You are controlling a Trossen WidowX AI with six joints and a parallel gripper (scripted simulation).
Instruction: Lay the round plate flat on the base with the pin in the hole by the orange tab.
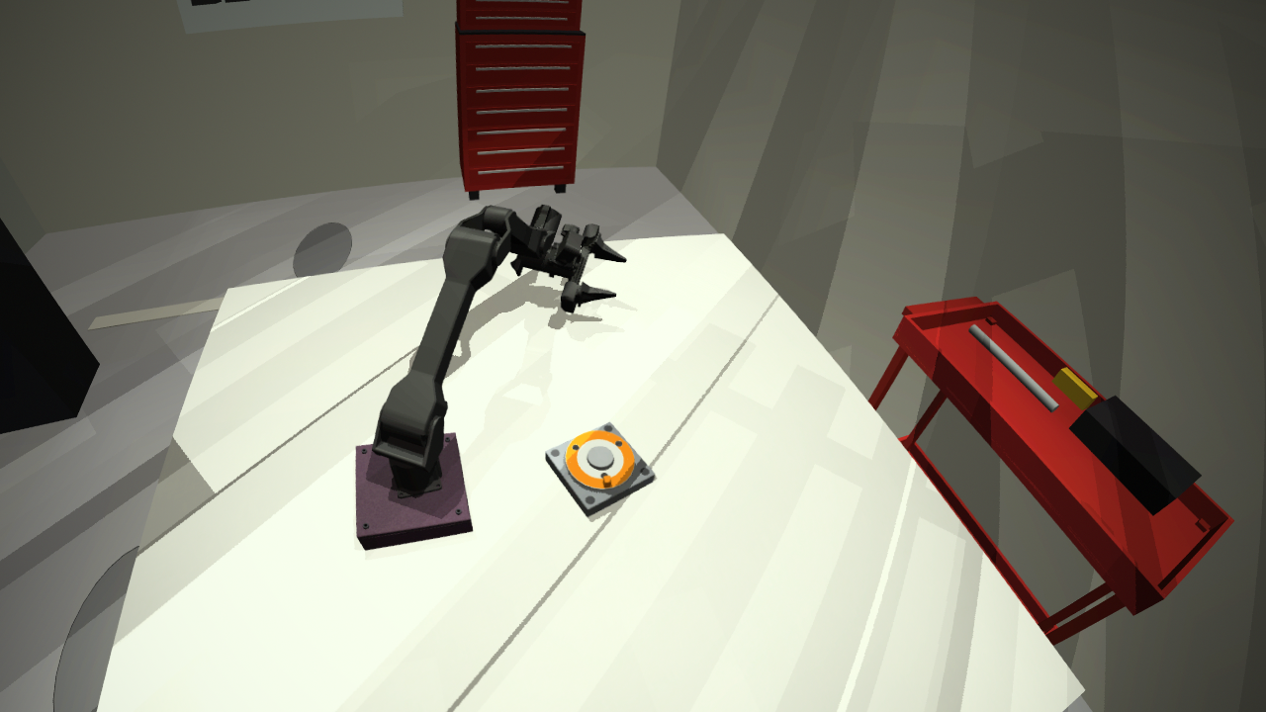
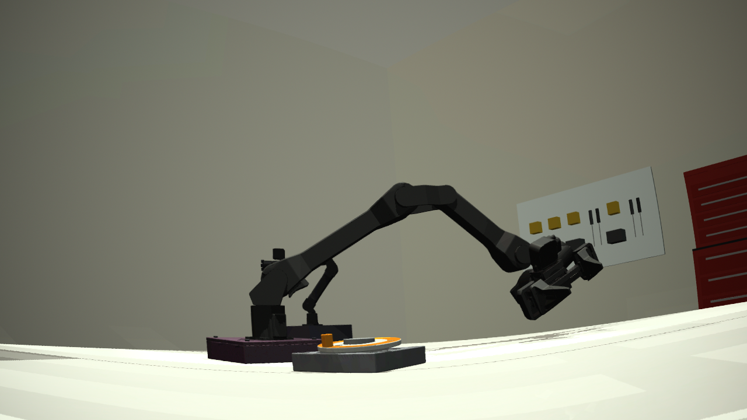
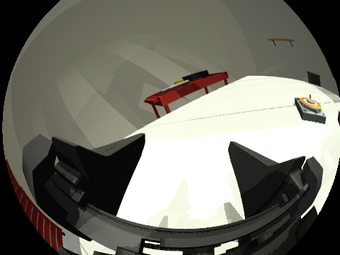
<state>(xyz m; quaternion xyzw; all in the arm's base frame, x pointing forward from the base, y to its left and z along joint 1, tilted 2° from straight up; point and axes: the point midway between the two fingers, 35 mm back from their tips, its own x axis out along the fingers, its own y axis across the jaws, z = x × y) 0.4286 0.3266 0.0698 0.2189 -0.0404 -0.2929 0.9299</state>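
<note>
My gripper tip is 190 mm past the round plate, 380 mm to the left of it and 60 mm above it. Round my gripper tip: grey base 190 mm behind, 360 mm to the right, 70 mm below.
</note>
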